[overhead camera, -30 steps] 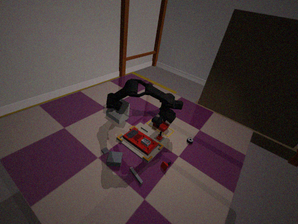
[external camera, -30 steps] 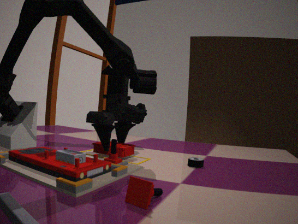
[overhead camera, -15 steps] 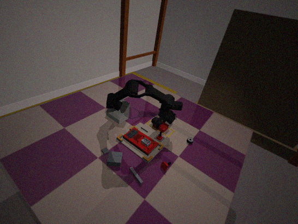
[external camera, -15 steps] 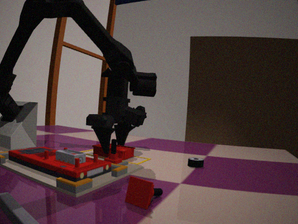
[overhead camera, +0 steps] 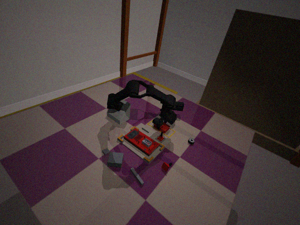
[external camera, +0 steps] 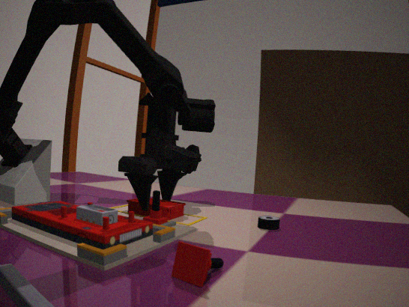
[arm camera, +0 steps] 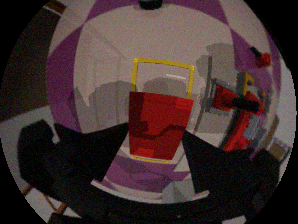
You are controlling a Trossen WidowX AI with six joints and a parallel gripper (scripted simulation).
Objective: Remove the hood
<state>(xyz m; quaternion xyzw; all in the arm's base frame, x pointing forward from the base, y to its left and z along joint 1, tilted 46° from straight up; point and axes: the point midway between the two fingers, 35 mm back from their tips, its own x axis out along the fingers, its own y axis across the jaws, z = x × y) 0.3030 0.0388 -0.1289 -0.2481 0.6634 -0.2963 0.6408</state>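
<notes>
Now: gripper tip right at the hood. Also, from my gripper tip: black wheel: 220 mm ahead, 20 mm to the left.
</notes>
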